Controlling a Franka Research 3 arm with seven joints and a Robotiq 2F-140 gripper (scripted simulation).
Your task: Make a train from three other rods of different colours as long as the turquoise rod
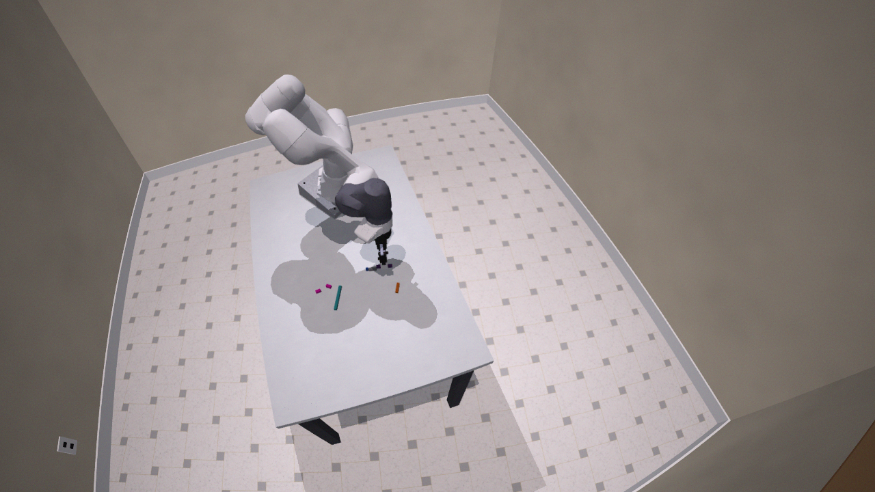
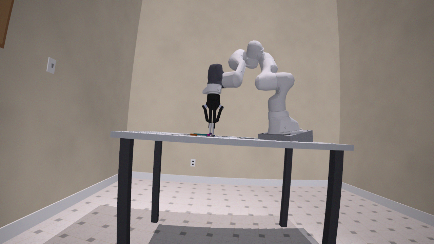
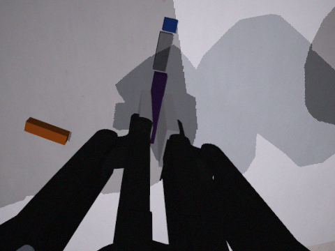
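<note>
Now: the purple rod 3 cm below my hand. Also, from my hand: orange rod 10 cm ahead, 4 cm below, 3 cm to the left; grey rod 4 cm to the right, 4 cm below, 1 cm behind; blue rod 7 cm to the right, 4 cm below, 1 cm behind.
</note>
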